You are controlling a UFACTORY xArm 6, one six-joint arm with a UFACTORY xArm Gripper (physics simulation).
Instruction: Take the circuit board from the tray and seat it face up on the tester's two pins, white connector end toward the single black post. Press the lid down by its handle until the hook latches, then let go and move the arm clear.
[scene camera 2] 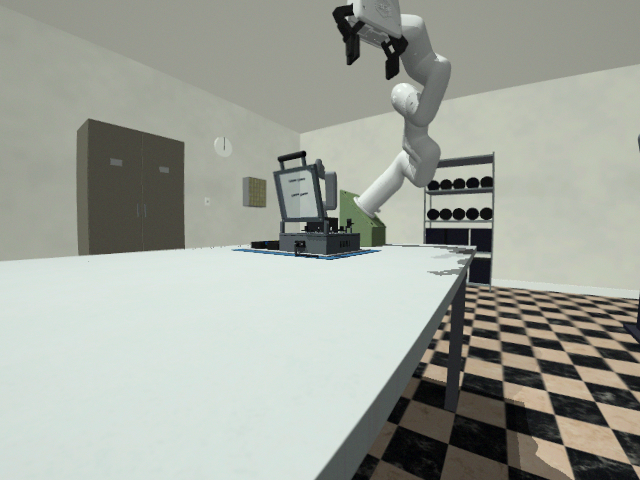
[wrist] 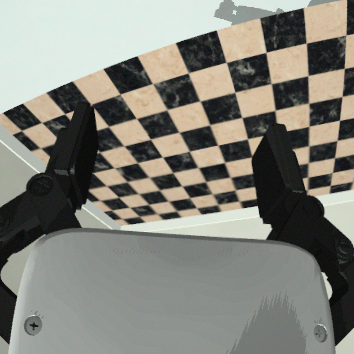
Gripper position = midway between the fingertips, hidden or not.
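Note:
Gripper (scene camera 2: 373,69) visible, plus a framed clear lid (scene camera 2: 298,189). Wrist view: the gripper (wrist: 179,131) again.

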